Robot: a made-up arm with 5 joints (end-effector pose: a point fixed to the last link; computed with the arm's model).
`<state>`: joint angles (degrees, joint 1 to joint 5).
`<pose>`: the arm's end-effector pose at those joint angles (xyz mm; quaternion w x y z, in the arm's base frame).
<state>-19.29 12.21 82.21 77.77 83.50</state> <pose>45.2 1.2 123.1 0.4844 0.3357 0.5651 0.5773</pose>
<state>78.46 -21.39 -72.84 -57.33 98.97</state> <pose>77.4 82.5 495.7 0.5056 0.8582 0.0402 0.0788</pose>
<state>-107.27 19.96 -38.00 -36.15 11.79</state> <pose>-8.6 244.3 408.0 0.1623 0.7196 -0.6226 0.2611</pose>
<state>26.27 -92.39 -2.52 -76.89 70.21</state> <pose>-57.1 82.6 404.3 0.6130 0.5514 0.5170 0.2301</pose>
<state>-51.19 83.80 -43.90 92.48 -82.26</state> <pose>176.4 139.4 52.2 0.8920 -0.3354 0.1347 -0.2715</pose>
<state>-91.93 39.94 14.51 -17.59 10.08</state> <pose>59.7 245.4 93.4 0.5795 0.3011 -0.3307 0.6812</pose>
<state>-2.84 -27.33 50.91 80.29 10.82</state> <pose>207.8 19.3 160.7 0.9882 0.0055 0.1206 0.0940</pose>
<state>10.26 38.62 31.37 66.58 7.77</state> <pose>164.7 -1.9 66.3 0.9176 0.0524 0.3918 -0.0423</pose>
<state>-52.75 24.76 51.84 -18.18 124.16</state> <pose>164.1 130.7 60.7 0.0493 -0.1534 -0.2248 0.9610</pose>
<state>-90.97 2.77 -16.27 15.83 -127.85</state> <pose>63.3 275.7 336.4 0.6785 0.6474 0.2460 -0.2448</pose>
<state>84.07 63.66 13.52 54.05 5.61</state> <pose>102.6 -82.4 23.2 0.7104 0.2421 0.2556 -0.6094</pose>
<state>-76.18 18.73 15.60 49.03 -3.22</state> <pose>117.4 202.5 122.2 0.8169 0.0381 -0.0436 0.5738</pose>
